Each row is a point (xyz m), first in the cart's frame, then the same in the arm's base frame.
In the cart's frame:
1: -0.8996 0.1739 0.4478
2: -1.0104 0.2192 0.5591
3: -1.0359 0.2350 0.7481
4: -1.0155 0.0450 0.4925
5: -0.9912 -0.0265 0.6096
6: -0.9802 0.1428 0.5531
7: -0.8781 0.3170 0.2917
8: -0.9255 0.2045 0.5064
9: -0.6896 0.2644 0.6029
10: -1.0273 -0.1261 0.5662
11: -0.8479 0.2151 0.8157
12: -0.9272 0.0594 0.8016
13: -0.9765 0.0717 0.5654
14: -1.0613 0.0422 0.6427
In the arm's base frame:
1: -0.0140 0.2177 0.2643
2: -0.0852 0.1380 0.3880
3: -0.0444 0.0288 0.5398
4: -0.0703 0.0530 0.2226
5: 0.0112 -0.0544 0.2577
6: -0.0412 0.1010 0.3290
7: -0.0861 0.4169 0.2439
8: -0.0240 0.1942 0.3305
9: 0.2080 0.2798 0.4166
10: -0.0121 -0.1140 0.1628
11: 0.1540 0.0553 0.5560
12: 0.1162 -0.0786 0.4494
13: -0.0158 0.0459 0.2898
14: -0.0571 -0.0553 0.3356

